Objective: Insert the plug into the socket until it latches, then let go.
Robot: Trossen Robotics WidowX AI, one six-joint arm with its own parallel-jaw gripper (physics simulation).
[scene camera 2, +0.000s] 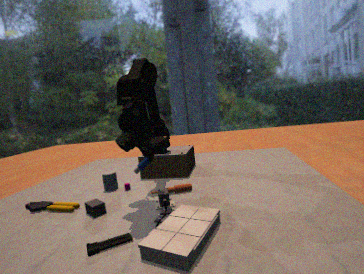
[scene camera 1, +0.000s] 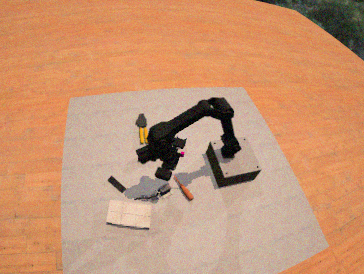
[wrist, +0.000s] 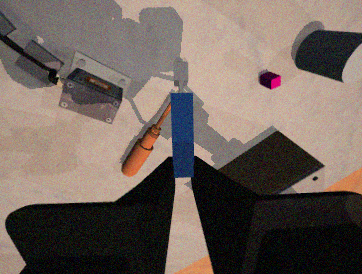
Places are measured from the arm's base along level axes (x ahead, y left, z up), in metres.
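Pixels of known places: gripper, between the fingertips: [scene camera 2: 149, 161] [scene camera 1: 174, 167] [wrist: 182, 162]; arm's base, origin of its link: [scene camera 2: 161, 152] [scene camera 1: 227, 153].
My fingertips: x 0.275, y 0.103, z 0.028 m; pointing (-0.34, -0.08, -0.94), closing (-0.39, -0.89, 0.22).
Note:
For each thing: its top centre in the pictures, then the offset to it from my fingertips. "spot": a spot on its surface instead.
- blue plug, centre of its top: [wrist: 196, 146] [scene camera 2: 141, 157] 0.019 m up, 0.027 m ahead, 0.014 m right
- socket, centre of its top: [wrist: 86, 102] [scene camera 2: 163, 191] [scene camera 1: 164, 188] 0.087 m down, 0.043 m ahead, 0.060 m left
- orange screwdriver, centre of its top: [wrist: 151, 143] [scene camera 2: 170, 186] [scene camera 1: 183, 186] 0.105 m down, 0.050 m back, 0.040 m left
- tiled box, centre of its top: [scene camera 2: 183, 224] [scene camera 1: 129, 213] 0.097 m down, 0.201 m ahead, 0.189 m left
- black bar, centre of its top: [scene camera 2: 109, 239] [scene camera 1: 116, 183] 0.116 m down, 0.267 m ahead, 0.029 m left
- yellow-handled pliers, a spot on its surface: [scene camera 2: 62, 205] [scene camera 1: 144, 134] spot: 0.119 m down, 0.139 m ahead, 0.283 m right
- dark cube, centre of its top: [scene camera 2: 94, 202] 0.097 m down, 0.136 m ahead, 0.135 m right
- magenta cube, centre of its top: [wrist: 275, 82] [scene camera 2: 127, 183] 0.107 m down, 0.062 m back, 0.156 m right
- grey cylinder, centre of its top: [scene camera 2: 108, 172] 0.062 m down, 0.060 m back, 0.237 m right
The blue plug [scene camera 2: 142, 165] [wrist: 182, 135] is held between the fingertips of my gripper [scene camera 2: 146, 158] [wrist: 182, 162]. Its pale connector tip points away from the fingers in the wrist view. In scene camera 1 the arm hides the plug. My gripper is shut on the plug, above the mat. The socket [scene camera 1: 163, 190] [scene camera 2: 164, 198] [wrist: 92, 95] is a grey block with a dark slot and a cable. It lies on the mat, left of and apart from the plug in the wrist view.
An orange screwdriver [scene camera 1: 186, 191] [scene camera 2: 180, 188] [wrist: 137, 157] lies beside the socket. A tiled box [scene camera 1: 129, 214] [scene camera 2: 182, 232], black bar [scene camera 1: 117, 184] [scene camera 2: 109, 244], yellow-handled pliers [scene camera 1: 143, 131] [scene camera 2: 62, 205], dark cube [scene camera 2: 95, 207], magenta cube [scene camera 2: 127, 186] [wrist: 270, 80] and grey cylinder [scene camera 2: 110, 182] [wrist: 325, 55] stand around.

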